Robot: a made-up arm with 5 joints. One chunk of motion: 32 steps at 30 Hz.
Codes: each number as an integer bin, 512 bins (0 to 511) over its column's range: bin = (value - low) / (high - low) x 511, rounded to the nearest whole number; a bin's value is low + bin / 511 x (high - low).
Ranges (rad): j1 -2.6..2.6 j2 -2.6..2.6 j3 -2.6..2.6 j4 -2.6..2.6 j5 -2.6..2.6
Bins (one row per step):
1: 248 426 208 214 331
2: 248 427 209 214 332
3: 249 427 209 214 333
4: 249 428 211 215 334
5: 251 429 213 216 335
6: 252 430 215 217 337
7: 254 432 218 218 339
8: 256 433 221 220 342
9: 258 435 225 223 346
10: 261 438 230 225 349
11: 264 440 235 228 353
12: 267 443 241 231 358
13: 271 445 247 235 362
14: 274 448 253 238 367
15: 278 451 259 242 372
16: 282 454 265 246 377
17: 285 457 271 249 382
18: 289 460 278 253 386
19: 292 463 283 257 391
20: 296 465 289 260 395
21: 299 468 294 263 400
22: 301 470 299 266 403
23: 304 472 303 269 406
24: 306 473 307 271 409
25: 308 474 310 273 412
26: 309 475 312 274 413
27: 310 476 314 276 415
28: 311 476 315 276 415
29: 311 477 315 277 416
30: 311 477 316 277 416
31: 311 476 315 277 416
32: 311 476 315 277 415
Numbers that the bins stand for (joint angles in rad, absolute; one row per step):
1: -0.0763 1.7350 -0.4834 -0.4223 0.7683
2: -0.0763 1.7452 -0.4732 -0.4223 0.7785
3: -0.0661 1.7452 -0.4732 -0.4223 0.7886
4: -0.0661 1.7554 -0.4528 -0.4121 0.7988
5: -0.0458 1.7656 -0.4325 -0.4020 0.8090
6: -0.0356 1.7757 -0.4121 -0.3918 0.8294
7: -0.0153 1.7961 -0.3816 -0.3816 0.8497
8: 0.0051 1.8063 -0.3511 -0.3613 0.8802
9: 0.0254 1.8266 -0.3104 -0.3307 0.9209
10: 0.0560 1.8571 -0.2595 -0.3104 0.9515
11: 0.0865 1.8775 -0.2086 -0.2798 0.9922
12: 0.1170 1.9080 -0.1476 -0.2493 1.0431
13: 0.1577 1.9284 -0.0865 -0.2086 1.0838
14: 0.1883 1.9589 -0.0254 -0.1781 1.1346
15: 0.2290 1.9894 0.0356 -0.1374 1.1855
16: 0.2697 2.0200 0.0967 -0.0967 1.2364
17: 0.3002 2.0505 0.1577 -0.0661 1.2873
18: 0.3409 2.0810 0.2290 -0.0254 1.3280
19: 0.3714 2.1115 0.2798 0.0153 1.3789
20: 0.4121 2.1319 0.3409 0.0458 1.4196
21: 0.4427 2.1624 0.3918 0.0763 1.4705
22: 0.4630 2.1828 0.4427 0.1068 1.5010
23: 0.4935 2.2031 0.4834 0.1374 1.5315
24: 0.5139 2.2133 0.5241 0.1577 1.5620
25: 0.5342 2.2235 0.5546 0.1781 1.5926
26: 0.5444 2.2337 0.5750 0.1883 1.6027
27: 0.5546 2.2438 0.5953 0.2086 1.6231
28: 0.5648 2.2438 0.6055 0.2086 1.6231
29: 0.5648 2.2540 0.6055 0.2188 1.6333
30: 0.5648 2.2540 0.6157 0.2188 1.6333
31: 0.5648 2.2438 0.6055 0.2188 1.6333
32: 0.5648 2.2438 0.6055 0.2188 1.6231

